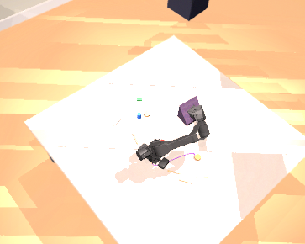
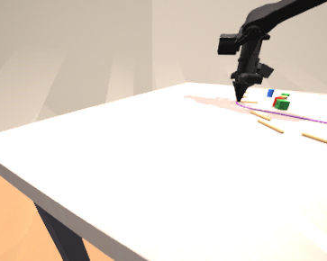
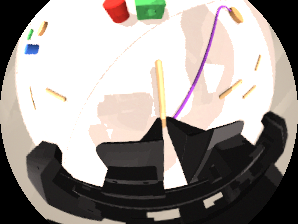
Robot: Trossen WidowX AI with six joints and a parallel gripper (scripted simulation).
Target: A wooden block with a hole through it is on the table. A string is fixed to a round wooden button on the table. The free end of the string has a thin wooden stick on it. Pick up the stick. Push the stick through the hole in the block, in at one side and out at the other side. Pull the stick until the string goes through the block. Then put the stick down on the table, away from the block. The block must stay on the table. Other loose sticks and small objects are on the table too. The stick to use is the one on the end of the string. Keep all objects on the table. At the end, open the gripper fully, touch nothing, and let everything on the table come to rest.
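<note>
The green cube lies 150 mm behind my gripper tip and 20 mm to the right of it. Also, from my gripper tip: round wooden button (220 mm behind, 160 mm to the left, 10 mm below); thin wooden stick (10 mm behind); red piece (140 mm behind, 50 mm to the right).
</note>
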